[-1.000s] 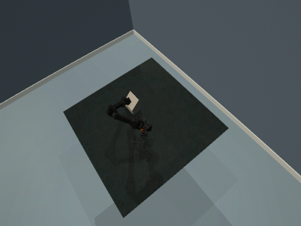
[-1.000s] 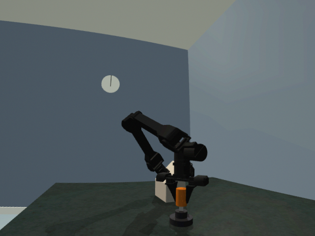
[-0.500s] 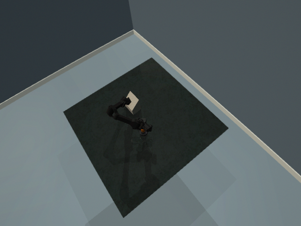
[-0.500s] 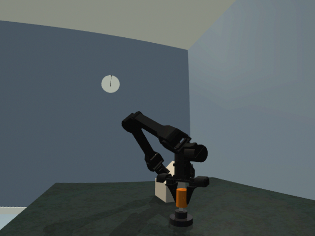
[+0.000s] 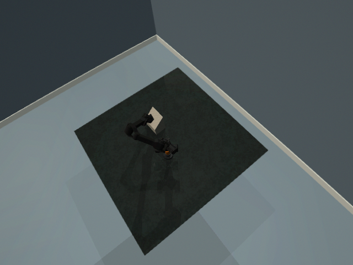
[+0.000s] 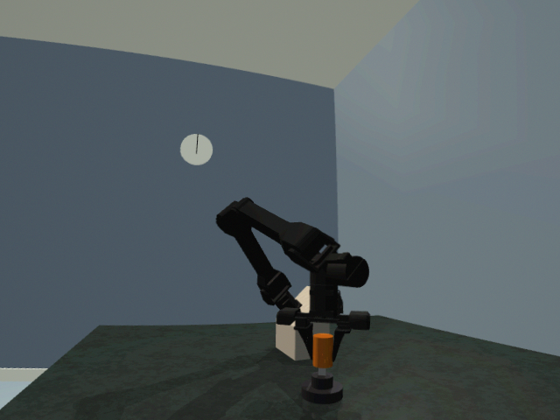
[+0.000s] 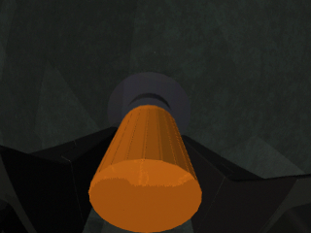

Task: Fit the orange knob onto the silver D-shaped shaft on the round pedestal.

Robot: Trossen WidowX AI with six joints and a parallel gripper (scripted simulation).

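Right now my gripper tip is 30 mm below the orange knob. From my gripper tip the other things lie so: round black pedestal 40 mm below.
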